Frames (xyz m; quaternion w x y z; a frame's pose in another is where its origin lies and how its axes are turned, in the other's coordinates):
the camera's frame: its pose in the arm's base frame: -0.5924 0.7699 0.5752 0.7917 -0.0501 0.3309 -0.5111
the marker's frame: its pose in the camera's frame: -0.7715 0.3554 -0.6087 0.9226 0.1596 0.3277 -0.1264
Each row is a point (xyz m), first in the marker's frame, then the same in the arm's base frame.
Working: the marker's frame: its pose in the arm's base frame: -0.8662 1.7454 0.3192 0.5654 0.2058 0.4768 -0.6408

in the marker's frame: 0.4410 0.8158 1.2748
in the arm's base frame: 0.1144 0.5134 0.2435
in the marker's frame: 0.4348 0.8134 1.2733
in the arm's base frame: 0.1135 0.5177 0.2487
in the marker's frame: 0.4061 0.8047 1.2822
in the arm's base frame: 0.1159 0.5245 0.2792
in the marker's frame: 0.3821 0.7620 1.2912
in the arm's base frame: 0.0857 0.5256 0.3187
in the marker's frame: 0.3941 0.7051 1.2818
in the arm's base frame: 0.0274 0.5218 0.3263
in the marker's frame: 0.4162 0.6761 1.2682
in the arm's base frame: -0.0092 0.5189 0.3133
